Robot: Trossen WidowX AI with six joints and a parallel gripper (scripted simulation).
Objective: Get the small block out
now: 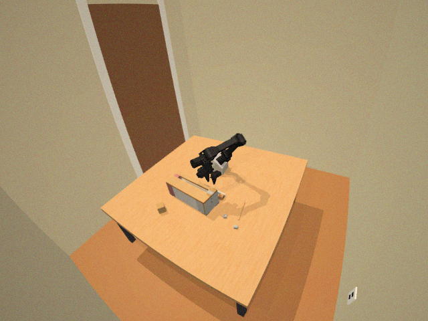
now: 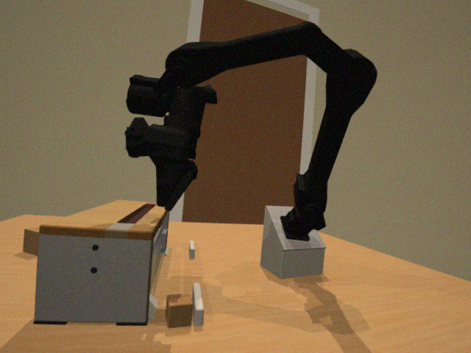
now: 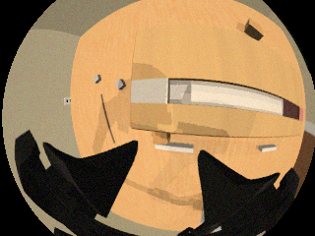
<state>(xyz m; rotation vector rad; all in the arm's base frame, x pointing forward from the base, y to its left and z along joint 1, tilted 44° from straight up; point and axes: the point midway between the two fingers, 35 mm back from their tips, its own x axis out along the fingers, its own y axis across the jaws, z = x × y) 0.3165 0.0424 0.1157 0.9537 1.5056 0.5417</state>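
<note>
The tan block is 30 mm behind my gripper tip, 50 mm to the left of it and 140 mm below it. The rest, counted from my gripper tip: thin stick: 20 mm ahead, 230 mm to the left, 150 mm below; box: 20 mm ahead, 140 mm to the right, 90 mm below; brown block: 270 mm ahead, 280 mm to the right, 130 mm below.
</note>
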